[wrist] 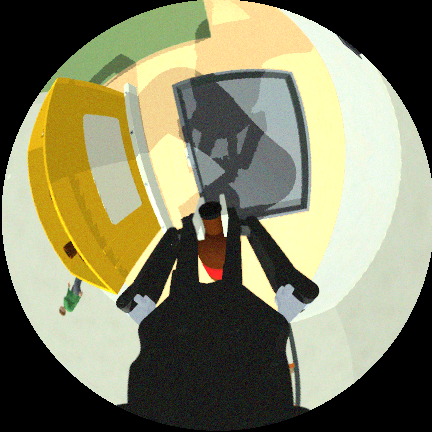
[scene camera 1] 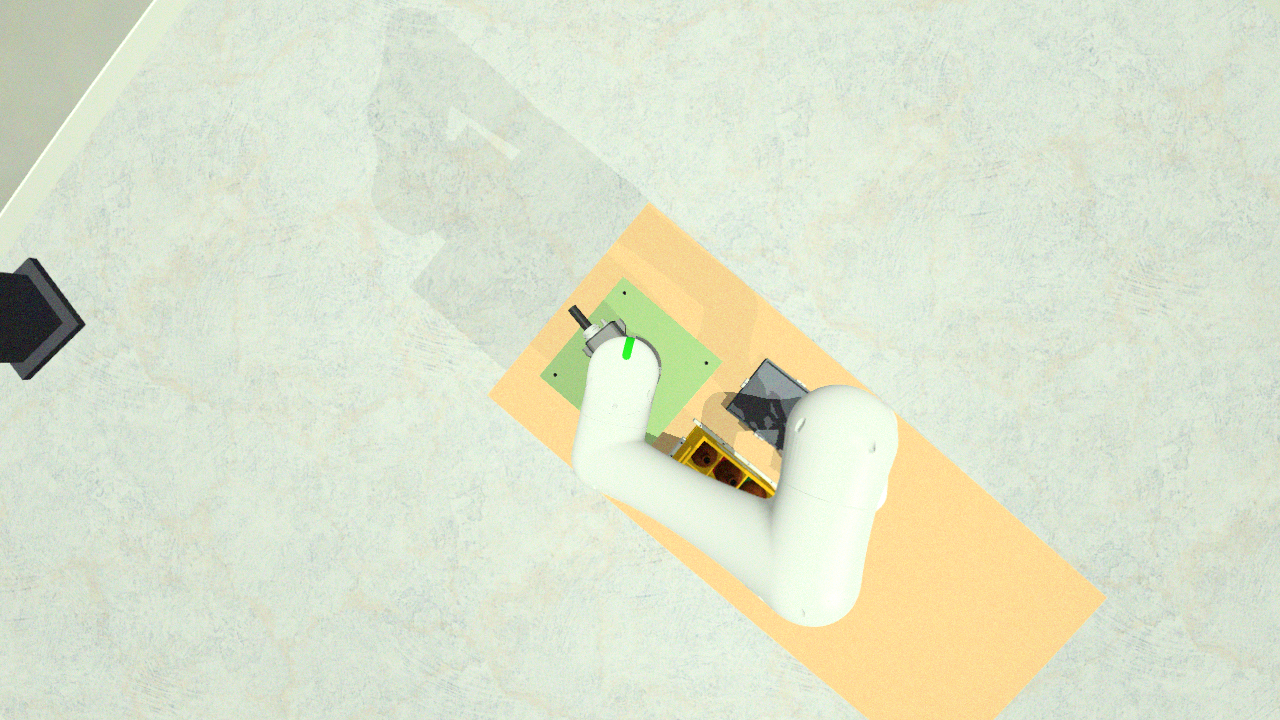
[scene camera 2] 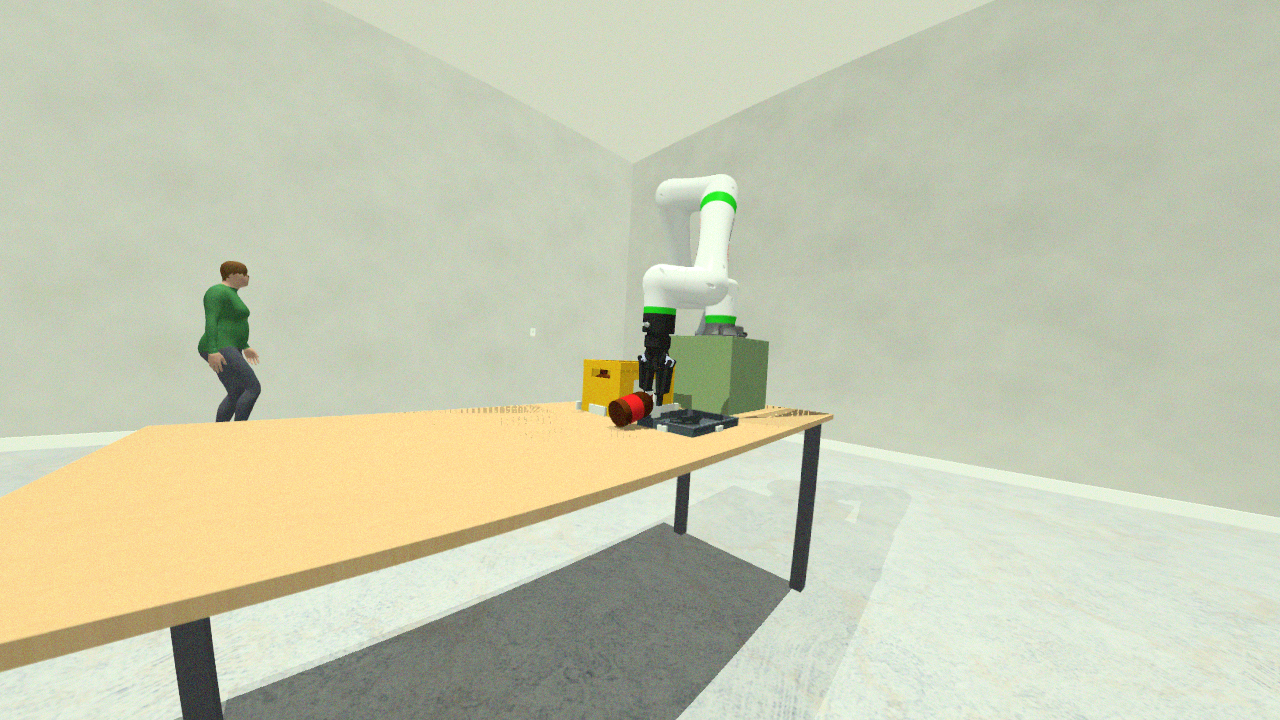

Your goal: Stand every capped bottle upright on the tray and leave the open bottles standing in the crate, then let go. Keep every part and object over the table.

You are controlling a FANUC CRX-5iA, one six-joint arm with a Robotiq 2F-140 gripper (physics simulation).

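Frame: origin at the arm's base, x ahead, y left, z up, level; metres.
Seen in the pictures: gripper, fingertip midpoint: (wrist: pixel 212 203) (scene camera 2: pixel 651 415); arm's base, link origin: (scene camera 2: pixel 719 338).
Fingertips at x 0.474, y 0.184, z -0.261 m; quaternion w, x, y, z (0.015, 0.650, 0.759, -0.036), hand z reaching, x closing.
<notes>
Offsets run from my fingertips to a thing's top centre. "*": to the spot under its first point.
The gripper (scene camera 2: pixel 660 399) (wrist: pixel 212 220) is shut on the neck of a brown bottle {dx +0.058, dy +0.012, dz +0.074 m} (scene camera 2: pixel 618 411) (wrist: pixel 212 252) with a red label and a black cap. The bottle is tilted far over, its base pointing left in scene camera 2, low beside the tray; contact with the table is unclear. The dark tray {dx -0.098, dy +0.058, dz +0.002 m} (scene camera 1: pixel 771 386) (scene camera 2: pixel 696 431) (wrist: pixel 277 100) has no standing bottle visible on it. The yellow crate {dx -0.063, dy -0.220, dz +0.151 m} (scene camera 1: pixel 691 436) (scene camera 2: pixel 605 394) (wrist: pixel 70 145) holds brown bottles {dx -0.159, dy -0.191, dz +0.139 m} (scene camera 1: pixel 705 456) {dx -0.070, dy -0.175, dz +0.139 m} (scene camera 1: pixel 729 476); their caps or mouths are too small to tell. The arm hides the gripper and part of the crate in scene camera 1.
The green robot base block (scene camera 1: pixel 675 358) (scene camera 2: pixel 747 376) (wrist: pixel 165 30) stands behind crate and tray. A pale strip {* dx -0.086, dy -0.119, dz -0.003 m} (wrist: pixel 142 155) runs along the crate's foot on the tray side. The long table edge (scene camera 2: pixel 537 510) lies beyond the tray. A person (scene camera 2: pixel 229 331) (wrist: pixel 71 301) stands away from the table.
</notes>
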